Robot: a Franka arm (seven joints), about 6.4 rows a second.
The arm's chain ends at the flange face. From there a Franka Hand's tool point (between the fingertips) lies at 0.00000 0.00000 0.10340 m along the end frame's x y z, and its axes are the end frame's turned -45 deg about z.
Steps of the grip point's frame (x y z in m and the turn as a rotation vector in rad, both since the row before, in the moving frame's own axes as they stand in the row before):
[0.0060, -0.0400, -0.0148, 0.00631, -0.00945, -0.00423]
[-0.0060, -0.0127, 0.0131, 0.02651, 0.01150, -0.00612]
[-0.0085, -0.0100, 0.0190, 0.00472, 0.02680, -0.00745]
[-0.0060, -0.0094, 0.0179, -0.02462, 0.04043, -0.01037]
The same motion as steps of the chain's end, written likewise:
[-0.0229, -0.0328, -0.0148, -0.00222, -0.01114, -0.00423]
[-0.0121, -0.0020, 0.0131, 0.02688, -0.01061, -0.00612]
[-0.0147, 0.0012, 0.0190, 0.02229, 0.01561, -0.00745]
[-0.0156, -0.0012, 0.0180, 0.01118, 0.04600, -0.01037]

